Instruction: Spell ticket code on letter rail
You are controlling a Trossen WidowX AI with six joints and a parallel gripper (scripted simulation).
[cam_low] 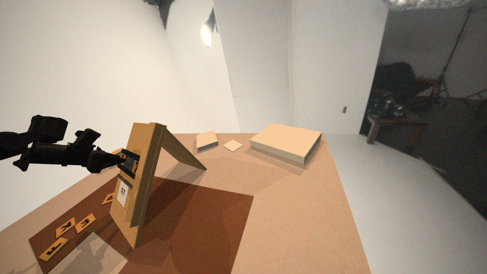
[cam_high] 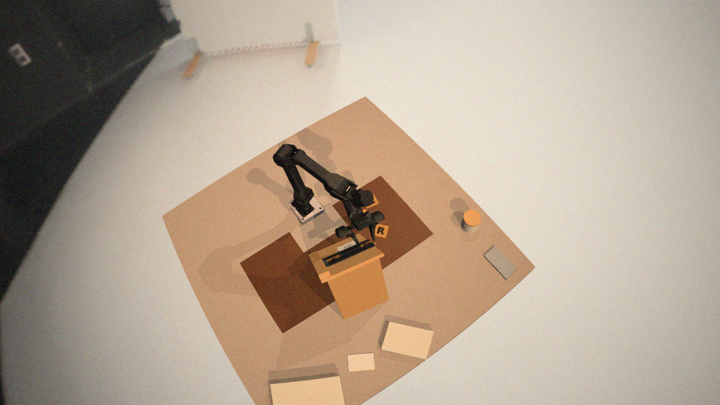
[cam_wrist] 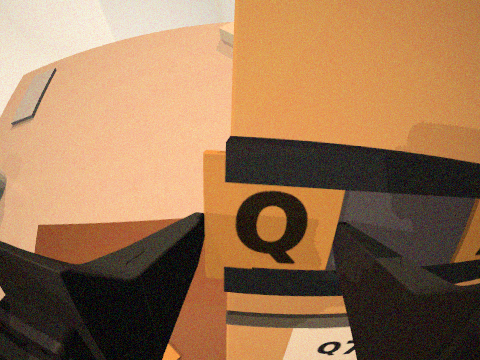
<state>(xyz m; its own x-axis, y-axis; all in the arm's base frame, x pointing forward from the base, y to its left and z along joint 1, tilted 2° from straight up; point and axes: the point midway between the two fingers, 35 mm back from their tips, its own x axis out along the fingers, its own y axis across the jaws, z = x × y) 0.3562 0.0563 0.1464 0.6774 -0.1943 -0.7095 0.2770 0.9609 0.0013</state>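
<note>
My gripper tip is 80 mm past the white ticket, 80 mm above it and 40 mm to the left of it. Also, from my gripper tip: large box: 590 mm to the right, 330 mm ahead, 140 mm below; then small card: 310 mm to the right, 310 mm ahead, 160 mm below; then grey block: 400 mm to the left, 400 mm ahead, 160 mm below.
</note>
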